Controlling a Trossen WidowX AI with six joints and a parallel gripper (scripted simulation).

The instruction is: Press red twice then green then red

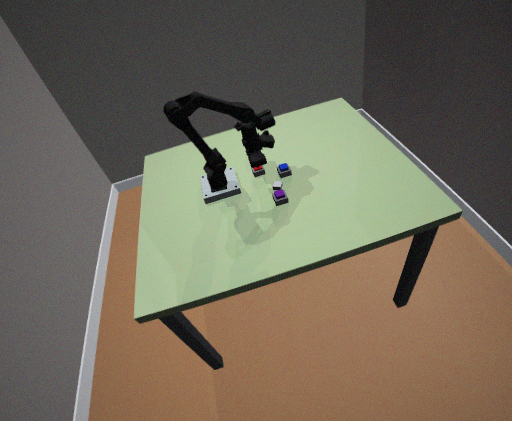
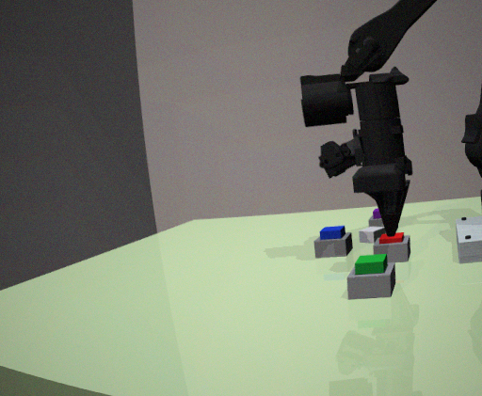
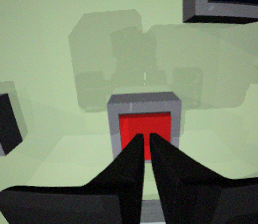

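My gripper tip is 10 mm above the red button. From my gripper tip the other things lie so: green button 140 mm to the left; then blue button 100 mm ahead, 50 mm to the right; then small white block 60 mm ahead, 120 mm to the right, 20 mm below.
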